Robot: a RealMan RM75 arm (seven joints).
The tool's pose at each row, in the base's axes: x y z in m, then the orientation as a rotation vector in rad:
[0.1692 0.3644 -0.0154 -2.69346 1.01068 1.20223]
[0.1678 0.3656 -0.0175 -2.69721 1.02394 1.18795]
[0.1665 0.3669 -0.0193 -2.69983 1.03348 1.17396]
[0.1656 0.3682 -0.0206 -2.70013 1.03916 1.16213]
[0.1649 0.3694 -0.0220 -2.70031 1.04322 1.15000]
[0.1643 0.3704 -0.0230 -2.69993 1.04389 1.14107]
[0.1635 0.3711 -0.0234 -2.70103 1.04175 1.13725]
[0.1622 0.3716 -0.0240 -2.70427 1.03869 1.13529]
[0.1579 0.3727 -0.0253 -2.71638 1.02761 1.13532]
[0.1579 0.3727 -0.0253 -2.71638 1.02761 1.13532]
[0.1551 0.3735 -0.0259 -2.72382 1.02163 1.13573]
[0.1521 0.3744 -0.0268 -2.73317 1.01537 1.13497]
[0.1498 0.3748 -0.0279 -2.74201 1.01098 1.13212]
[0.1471 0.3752 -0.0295 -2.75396 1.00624 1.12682]
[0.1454 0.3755 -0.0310 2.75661 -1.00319 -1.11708]
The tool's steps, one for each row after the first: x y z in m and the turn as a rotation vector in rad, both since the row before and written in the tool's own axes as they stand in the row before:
[0.0001 -0.0006 0.0027 0.00442 0.00961 0.00726]
[-0.0002 -0.0007 0.0025 0.00515 0.00849 0.00468]
[-0.0003 -0.0008 0.0019 0.00584 0.00593 0.00215]
[-0.0001 -0.0008 0.0018 0.00613 0.00583 0.00102]
[-0.0002 -0.0006 0.0014 0.00500 0.00376 -0.00086]
[-0.0005 -0.0002 0.0010 0.00131 0.00198 -0.00189]
[-0.0006 0.0003 0.0014 -0.00125 0.00218 -0.00204]
[-0.0020 0.0014 0.0039 -0.00863 0.00498 -0.00628]
[0.0000 0.0000 0.0000 0.00000 0.00000 0.00000]
[-0.0015 0.0009 0.0024 -0.00557 0.00299 -0.00321]
[-0.0015 0.0008 0.0028 -0.00642 0.00446 -0.00334]
[-0.0007 0.0008 0.0024 -0.00505 0.00532 -0.00238]
[-0.0006 0.0009 0.0030 -0.00617 0.00795 -0.00257]
[-0.0001 0.0004 0.0023 -0.00143 0.00704 -0.00113]

